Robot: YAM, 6 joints.
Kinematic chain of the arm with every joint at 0, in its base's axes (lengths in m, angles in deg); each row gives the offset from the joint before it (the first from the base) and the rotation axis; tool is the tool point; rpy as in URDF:
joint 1: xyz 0 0 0.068 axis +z
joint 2: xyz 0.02 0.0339 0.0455 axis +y
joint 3: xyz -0.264 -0.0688 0 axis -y
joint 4: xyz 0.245 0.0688 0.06 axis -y
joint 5: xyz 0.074 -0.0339 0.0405 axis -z
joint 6: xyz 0.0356 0 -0.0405 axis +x
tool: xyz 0 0 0 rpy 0 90 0
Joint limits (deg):
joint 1: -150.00..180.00
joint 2: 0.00..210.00
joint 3: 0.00..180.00
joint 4: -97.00..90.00
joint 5: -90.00..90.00
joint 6: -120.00..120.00
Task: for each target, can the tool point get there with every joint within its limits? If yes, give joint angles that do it. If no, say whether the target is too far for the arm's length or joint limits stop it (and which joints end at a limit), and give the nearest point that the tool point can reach.
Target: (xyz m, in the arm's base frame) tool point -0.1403 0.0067 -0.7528
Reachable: no: too far | nearest point -0.1957 0.0093 -0.3765 | short by 0.380 m
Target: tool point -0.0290 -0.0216 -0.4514
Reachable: no: joint limits stop it (at a limit: joint 2) | nearest point -0.0715 -0.0533 -0.3433 | short by 0.120 m
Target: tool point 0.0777 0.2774 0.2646
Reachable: yes | joints 70.90 84.45 67.28 -49.70 -29.24 82.49
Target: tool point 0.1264 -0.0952 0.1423
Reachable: yes | joints -29.51 54.19 16.57 -16.31 35.33 56.25
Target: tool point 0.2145 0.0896 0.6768
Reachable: yes | joints 16.98 95.59 141.11 10.36 -40.34 -29.62
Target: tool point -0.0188 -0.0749 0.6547
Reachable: yes | joints 82.31 64.48 157.43 -58.53 -14.02 75.12
